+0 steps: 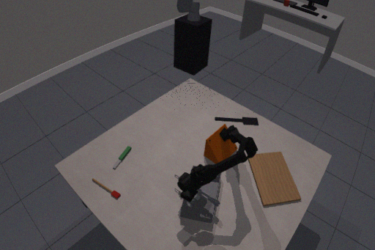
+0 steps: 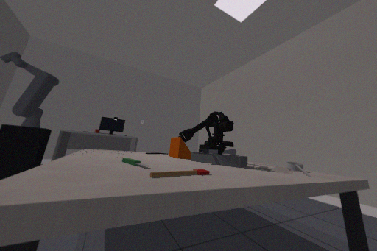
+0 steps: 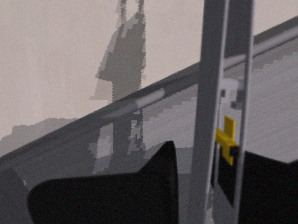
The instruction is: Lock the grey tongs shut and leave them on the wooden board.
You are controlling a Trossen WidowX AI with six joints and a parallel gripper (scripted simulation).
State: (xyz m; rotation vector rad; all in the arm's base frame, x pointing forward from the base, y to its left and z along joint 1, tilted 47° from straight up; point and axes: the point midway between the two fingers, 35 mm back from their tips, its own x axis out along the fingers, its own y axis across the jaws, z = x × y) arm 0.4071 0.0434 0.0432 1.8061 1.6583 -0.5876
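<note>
Right now the grey roasting tin is 30 mm behind my gripper tip and 40 mm to the left of it. From my gripper tip the other things lie so: red-headed wooden tool: 270 mm ahead, 380 mm to the right, 20 mm below; then wooden board: 380 mm behind, 320 mm to the left, 20 mm below; then yellow lock piece: 10 mm behind, 20 mm to the right, 40 mm above.
</note>
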